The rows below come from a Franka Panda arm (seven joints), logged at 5 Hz.
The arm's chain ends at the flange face. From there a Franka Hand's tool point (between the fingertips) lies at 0.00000 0.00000 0.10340 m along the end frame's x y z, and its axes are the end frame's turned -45 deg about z.
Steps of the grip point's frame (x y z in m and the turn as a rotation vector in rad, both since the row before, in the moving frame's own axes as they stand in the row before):
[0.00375, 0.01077, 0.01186, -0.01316, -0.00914, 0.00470]
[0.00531, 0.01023, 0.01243, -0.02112, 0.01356, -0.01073]
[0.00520, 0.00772, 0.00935, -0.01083, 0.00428, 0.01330]
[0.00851, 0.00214, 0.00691, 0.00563, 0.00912, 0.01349]
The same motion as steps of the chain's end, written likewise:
[0.00998, 0.00333, 0.01187, -0.01577, 0.00284, 0.00470]
[0.00845, 0.00294, 0.01246, -0.00535, 0.02452, -0.01073]
[0.00803, 0.00130, 0.00936, -0.00463, 0.01068, 0.01330]
[0.00727, -0.00343, 0.00692, 0.01043, 0.00247, 0.01349]

